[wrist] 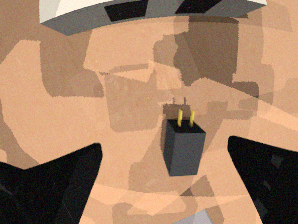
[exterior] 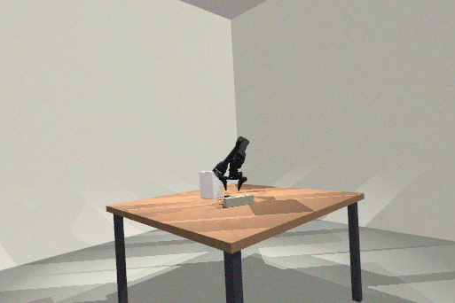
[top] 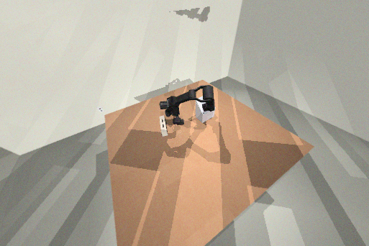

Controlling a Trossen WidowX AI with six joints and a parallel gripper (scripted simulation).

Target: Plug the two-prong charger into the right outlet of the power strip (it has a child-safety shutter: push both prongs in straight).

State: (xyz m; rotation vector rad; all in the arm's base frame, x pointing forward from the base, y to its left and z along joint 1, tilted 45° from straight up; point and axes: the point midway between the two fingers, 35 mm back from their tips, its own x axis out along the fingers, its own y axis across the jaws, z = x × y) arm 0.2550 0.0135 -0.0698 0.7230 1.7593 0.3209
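Now: the black two-prong charger 20 mm behind my gripper tip, 20 mm to the right of it and 50 mm below it.
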